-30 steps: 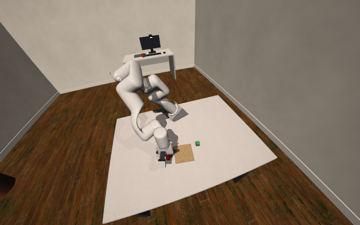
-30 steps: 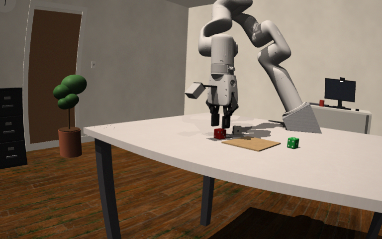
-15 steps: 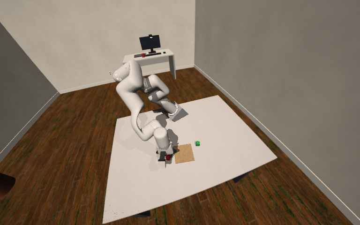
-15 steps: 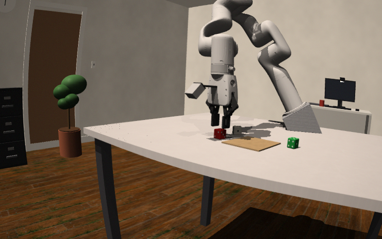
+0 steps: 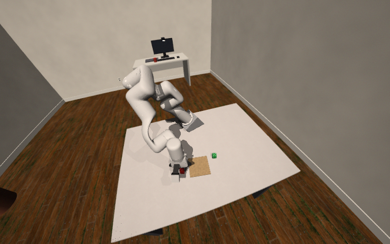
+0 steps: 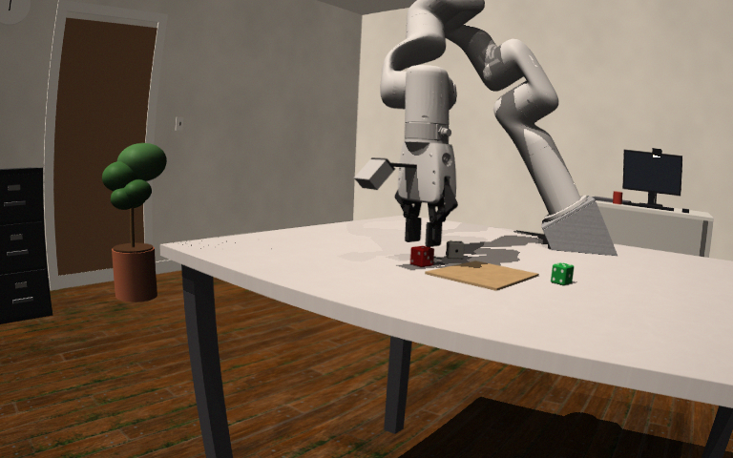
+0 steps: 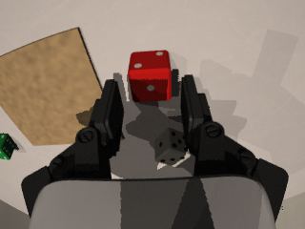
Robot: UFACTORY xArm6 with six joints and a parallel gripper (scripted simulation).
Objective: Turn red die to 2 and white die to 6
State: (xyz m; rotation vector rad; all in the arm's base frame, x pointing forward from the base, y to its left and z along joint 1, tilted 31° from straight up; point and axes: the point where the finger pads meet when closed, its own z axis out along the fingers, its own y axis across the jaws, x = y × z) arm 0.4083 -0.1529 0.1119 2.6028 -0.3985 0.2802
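Right now my hand is 40 mm above the red die. From my hand the other things lie so: green die 20 mm behind, 250 mm to the left, 40 mm below; then white die 100 mm behind, 20 mm to the left, 40 mm below; then tan mat 10 mm ahead, 120 mm to the left, 50 mm below.
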